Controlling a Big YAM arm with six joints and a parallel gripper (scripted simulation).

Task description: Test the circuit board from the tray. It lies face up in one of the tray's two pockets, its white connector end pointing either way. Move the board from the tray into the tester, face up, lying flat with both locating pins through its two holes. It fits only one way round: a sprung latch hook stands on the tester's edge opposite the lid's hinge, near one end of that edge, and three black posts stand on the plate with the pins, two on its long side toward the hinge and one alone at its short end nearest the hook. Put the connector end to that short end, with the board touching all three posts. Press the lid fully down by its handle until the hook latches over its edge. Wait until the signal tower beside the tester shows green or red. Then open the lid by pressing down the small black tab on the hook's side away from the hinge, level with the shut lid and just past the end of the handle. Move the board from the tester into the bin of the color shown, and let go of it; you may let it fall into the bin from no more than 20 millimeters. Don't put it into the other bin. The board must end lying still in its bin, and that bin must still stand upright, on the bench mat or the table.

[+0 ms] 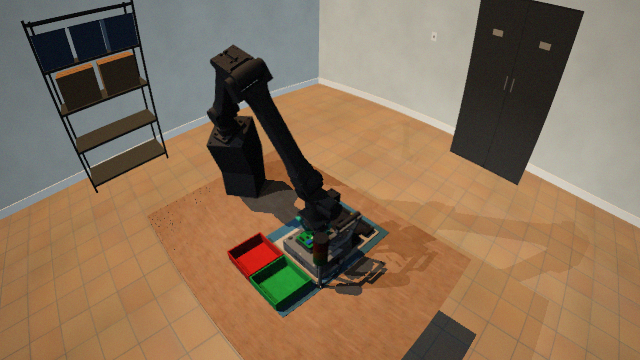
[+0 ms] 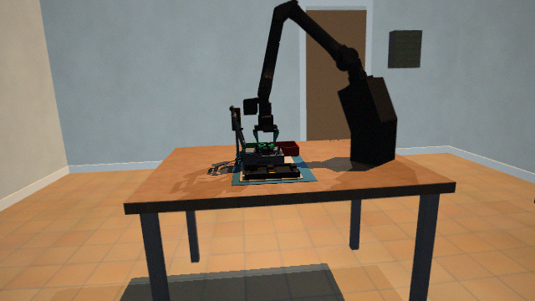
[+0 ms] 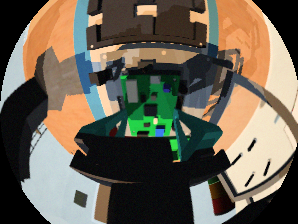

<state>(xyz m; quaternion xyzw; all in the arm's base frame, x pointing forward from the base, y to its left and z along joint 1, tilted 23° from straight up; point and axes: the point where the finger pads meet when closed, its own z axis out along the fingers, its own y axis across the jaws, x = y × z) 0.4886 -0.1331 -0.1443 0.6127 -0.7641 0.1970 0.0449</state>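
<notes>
The green circuit board is right at my hand. Round my hand: green bin (21 cm to the right, 7 cm below, 1 cm behind); tester lid (12 cm ahead, 9 cm above, 3 cm to the right); red bin (17 cm to the right, 15 cm behind, 7 cm below).
</notes>
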